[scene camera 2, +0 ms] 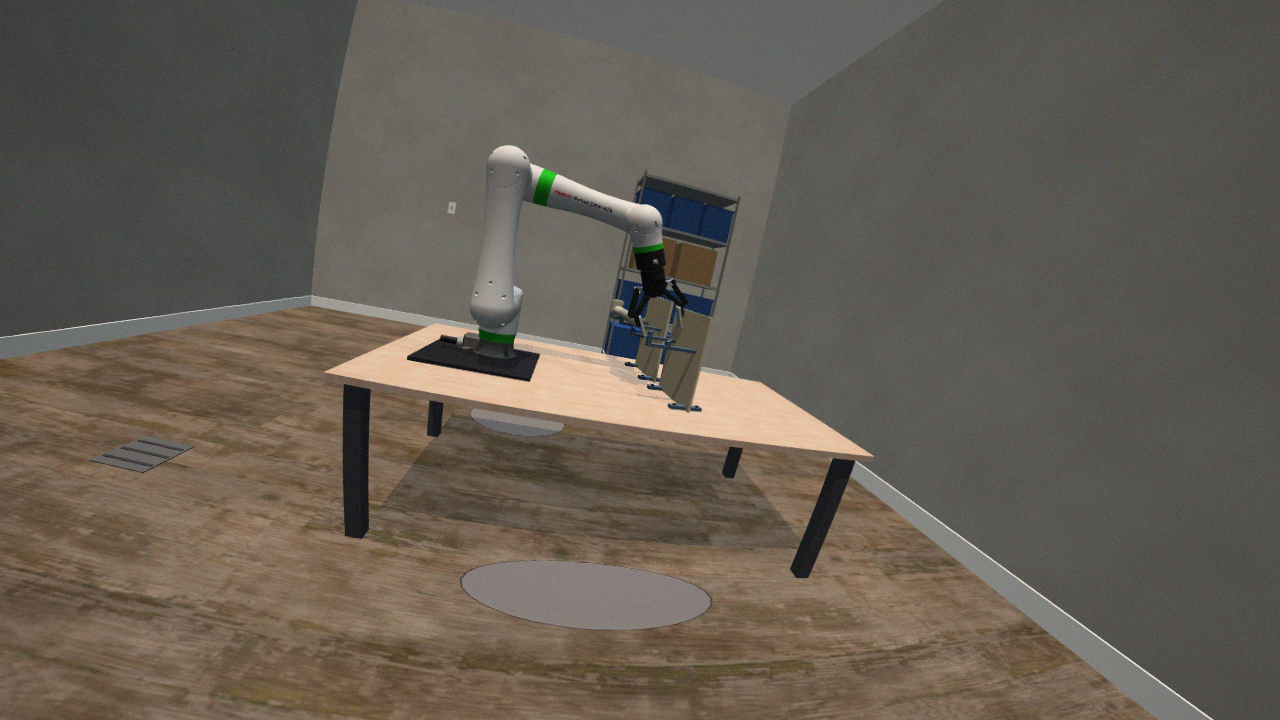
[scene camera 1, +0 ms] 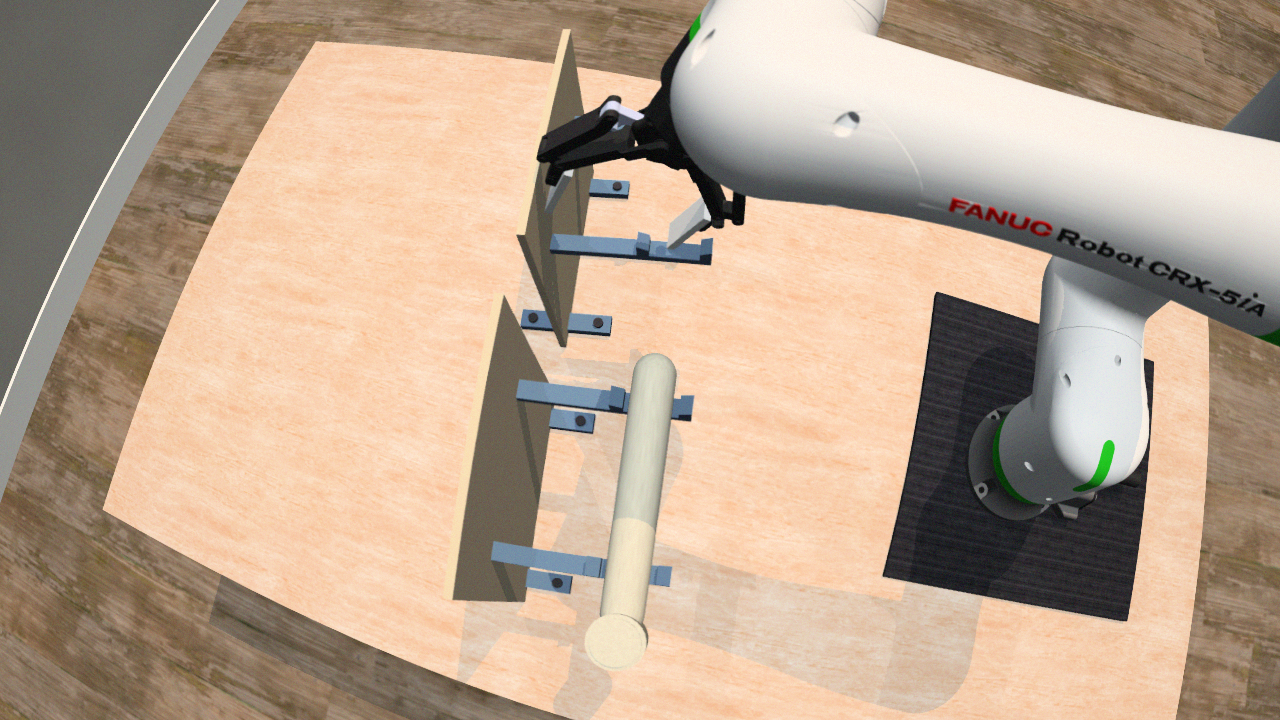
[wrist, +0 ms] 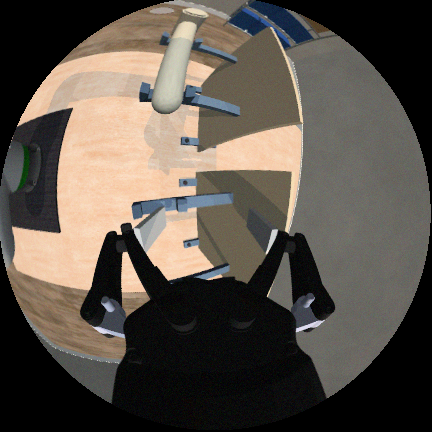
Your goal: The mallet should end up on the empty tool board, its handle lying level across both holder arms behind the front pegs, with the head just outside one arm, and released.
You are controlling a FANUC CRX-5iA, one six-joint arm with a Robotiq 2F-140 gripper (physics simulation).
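Pixels of known places: gripper, fingertip midpoint: [scene camera 2: 662,331] [scene camera 1: 611,218] [wrist: 206,216]; arm's base, link origin: [scene camera 2: 493,355] [scene camera 1: 1014,463].
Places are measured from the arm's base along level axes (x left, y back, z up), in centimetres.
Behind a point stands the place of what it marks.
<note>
The mallet [scene camera 1: 642,483] @[x 16.8, y -43.6, z 22.7 cm] [scene camera 2: 618,310] @[x 20.8, y -41.5, z 21.6 cm] [wrist: 174,70] @[x 10.6, y -45.0, z 22.8 cm] lies across both blue holder arms of one upright tool board [scene camera 1: 492,465] @[x 19.2, y -56.2, z 23.4 cm] [wrist: 255,95] @[x 12.5, y -57.2, z 23.0 cm], its handle between the rear and front pegs. Its cream head [scene camera 1: 615,641] @[x 30.5, y -41.8, z 25.0 cm] [wrist: 195,13] is just outside one arm. The other tool board [scene camera 1: 559,286] @[x -3.3, y -59.4, z 9.4 cm] [scene camera 2: 684,376] @[x -17.2, y -62.0, z 8.5 cm] [wrist: 260,190] @[x -2.6, y -59.3, z 24.1 cm] is empty; one of its holder arms [scene camera 1: 595,246] @[x -5.2, y -55.1, z 17.7 cm] [wrist: 207,201] @[x -5.7, y -54.9, z 17.8 cm] shows clearly, and the other is mostly hidden by my gripper in the wrist view. My gripper [scene camera 1: 622,207] @[x -7.5, y -54.0, z 20.1 cm] [scene camera 2: 659,320] @[x -7.5, y -54.0, z 20.1 cm] [wrist: 206,216] @[x -7.5, y -54.0, z 20.1 cm] is open and empty at this empty board, away from the mallet.
The two boards stand side by side on blue feet on the wooden table [scene camera 1: 268,268] @[x 0.5, y -106.4, z -0.9 cm] [scene camera 2: 590,394] @[x -22.0, y -33.5, z -0.9 cm]. The arm's base stands on a dark mat [scene camera 1: 930,528] @[x 10.5, y -10.1, z -0.2 cm] [scene camera 2: 438,360] @[x -18.9, y 13.2, z 0.3 cm] [wrist: 50,200] @[x -10.3, y -12.6, z 0.0 cm]. A shelf rack with blue and brown boxes stands beyond the table.
</note>
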